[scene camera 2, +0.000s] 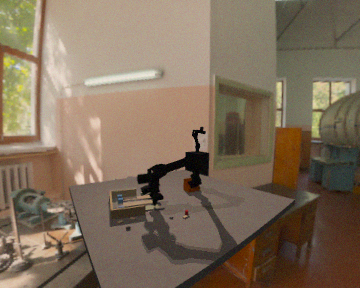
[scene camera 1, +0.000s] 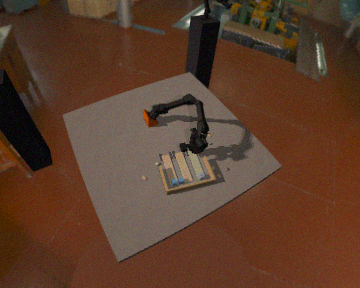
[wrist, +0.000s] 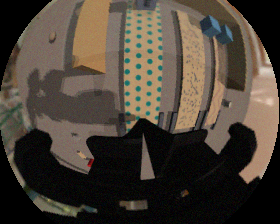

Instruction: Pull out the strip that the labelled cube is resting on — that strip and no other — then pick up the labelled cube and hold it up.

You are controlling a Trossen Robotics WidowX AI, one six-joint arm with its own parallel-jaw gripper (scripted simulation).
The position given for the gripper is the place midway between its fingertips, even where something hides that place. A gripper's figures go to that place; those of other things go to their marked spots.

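There's a speckled tan strip (wrist: 192, 78) that's 14 cm from the lens, and the gripper (wrist: 142, 121) is 10 cm from the lens.
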